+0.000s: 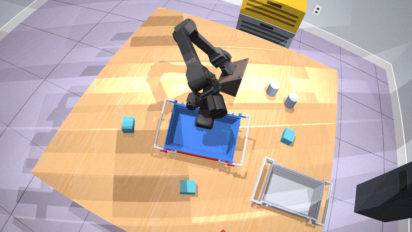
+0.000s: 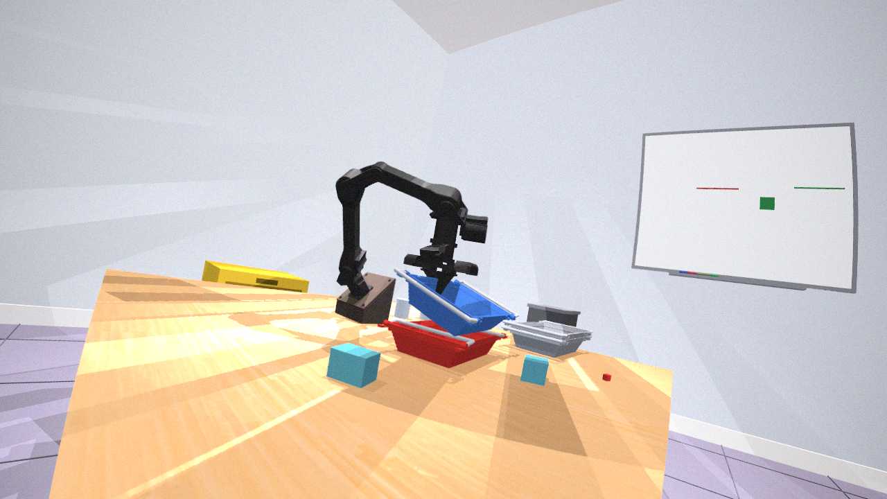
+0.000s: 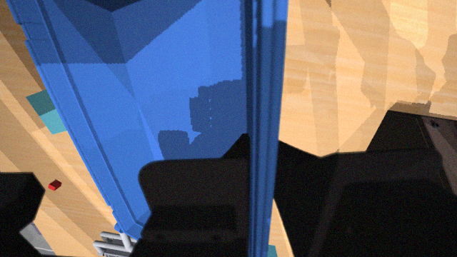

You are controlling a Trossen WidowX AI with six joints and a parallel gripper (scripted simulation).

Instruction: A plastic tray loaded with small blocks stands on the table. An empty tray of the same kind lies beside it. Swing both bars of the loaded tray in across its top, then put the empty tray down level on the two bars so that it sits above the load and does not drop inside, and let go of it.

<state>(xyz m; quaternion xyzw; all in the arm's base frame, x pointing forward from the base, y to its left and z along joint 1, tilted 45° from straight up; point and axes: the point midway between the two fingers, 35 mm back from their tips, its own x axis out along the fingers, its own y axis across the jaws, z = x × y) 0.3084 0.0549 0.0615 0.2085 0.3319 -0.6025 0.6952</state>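
My gripper tip is now 8 cm short of the blue tray, 2 cm to the right of it and 1 cm below it.
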